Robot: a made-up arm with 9 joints. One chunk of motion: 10 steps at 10 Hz.
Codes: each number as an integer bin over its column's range. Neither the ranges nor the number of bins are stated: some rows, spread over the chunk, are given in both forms.
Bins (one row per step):
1: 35 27 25 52 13 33
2: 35 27 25 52 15 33
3: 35 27 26 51 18 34
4: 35 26 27 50 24 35
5: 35 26 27 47 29 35
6: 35 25 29 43 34 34
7: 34 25 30 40 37 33
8: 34 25 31 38 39 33
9: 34 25 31 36 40 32
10: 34 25 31 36 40 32
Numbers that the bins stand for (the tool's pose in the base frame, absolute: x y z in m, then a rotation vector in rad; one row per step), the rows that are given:
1: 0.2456 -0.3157 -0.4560 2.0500 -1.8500 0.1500
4: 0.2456 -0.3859 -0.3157 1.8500 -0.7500 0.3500
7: 0.1754 -0.4560 -0.1052 0.8500 0.5500 0.1500
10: 0.1754 -0.4560 -0.0351 0.4500 0.8500 0.0500
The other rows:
2: 0.2456 -0.3157 -0.4560 2.0500 -1.6500 0.1500
3: 0.2456 -0.3157 -0.3859 1.9500 -1.3500 0.2500
5: 0.2456 -0.3859 -0.3157 1.5500 -0.2500 0.3500
6: 0.2456 -0.4560 -0.1754 1.1500 0.2500 0.2500
8: 0.1754 -0.4560 -0.0351 0.6500 0.7500 0.1500
9: 0.1754 -0.4560 -0.0351 0.4500 0.8500 0.0500

